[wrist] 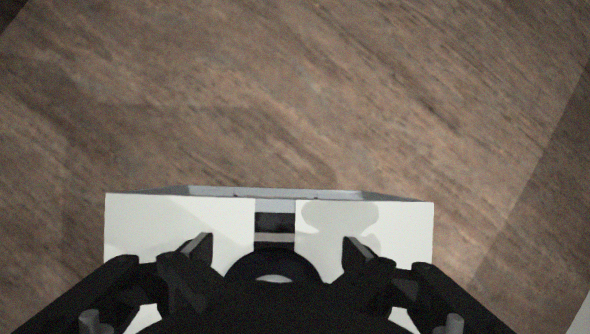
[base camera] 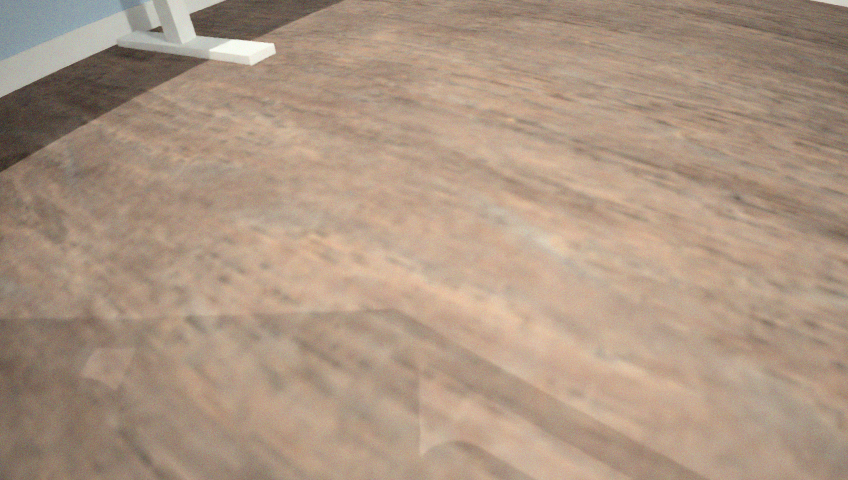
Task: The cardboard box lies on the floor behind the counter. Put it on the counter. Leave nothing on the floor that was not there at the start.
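Frame: origin at the arm's base, x ahead, y left, z up, level; millimetres.
Seen in the pictures: gripper, fingertip midpoint: (wrist: 278, 249).
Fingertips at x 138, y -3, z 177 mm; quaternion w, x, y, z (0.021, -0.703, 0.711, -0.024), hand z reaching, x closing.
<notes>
A point is followed by its place in that frame.
My gripper (wrist: 278, 249) {z 177, x 138, y -3 mm} is open, with its two black fingers wide apart above the white top of the robot's own base in the wrist view. No object shows between the fingers. The cardboard box does not show in the base camera view or the wrist view. The counter cannot be made out in either view.
A white foot (base camera: 238, 51) with a slanted leg stands on the wood floor (base camera: 446, 196) {z -396, x 566, y 0 mm} (wrist: 300, 90) {z -397, x 456, y -64 mm} at the upper left of the base camera view, near a blue wall (base camera: 53, 23) {z -268, x 1418, y 1137 mm} with a white baseboard. A white edge shows at the wrist view's lower right corner.
</notes>
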